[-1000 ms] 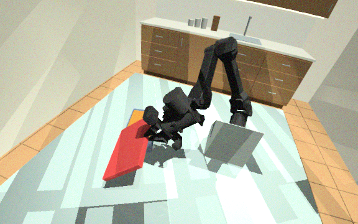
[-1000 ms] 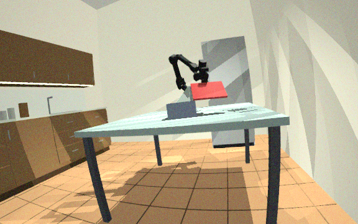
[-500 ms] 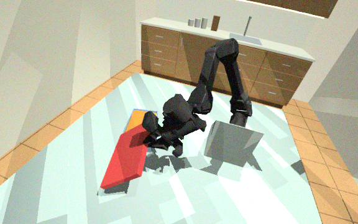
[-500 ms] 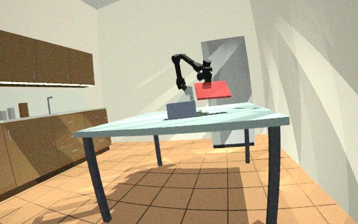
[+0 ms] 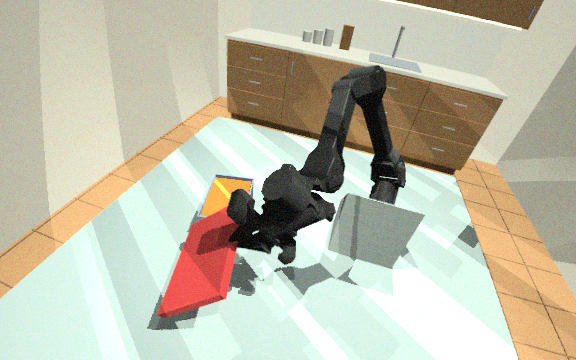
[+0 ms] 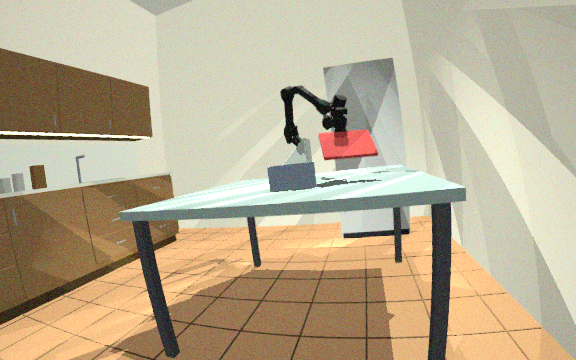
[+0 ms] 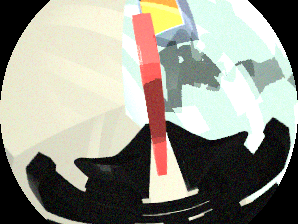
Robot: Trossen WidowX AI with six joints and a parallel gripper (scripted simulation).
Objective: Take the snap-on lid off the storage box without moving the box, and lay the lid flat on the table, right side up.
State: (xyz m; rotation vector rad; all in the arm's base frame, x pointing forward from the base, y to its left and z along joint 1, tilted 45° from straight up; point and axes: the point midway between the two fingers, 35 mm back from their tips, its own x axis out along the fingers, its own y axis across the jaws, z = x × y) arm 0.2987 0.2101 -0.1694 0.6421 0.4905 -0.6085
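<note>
Right now the lid is 60 mm ahead of my gripper tip, 10 mm to the left of it and 50 mm below it. From my gripper tip the other things lie so: storage box: 130 mm ahead, 250 mm to the right, 170 mm below.
</note>
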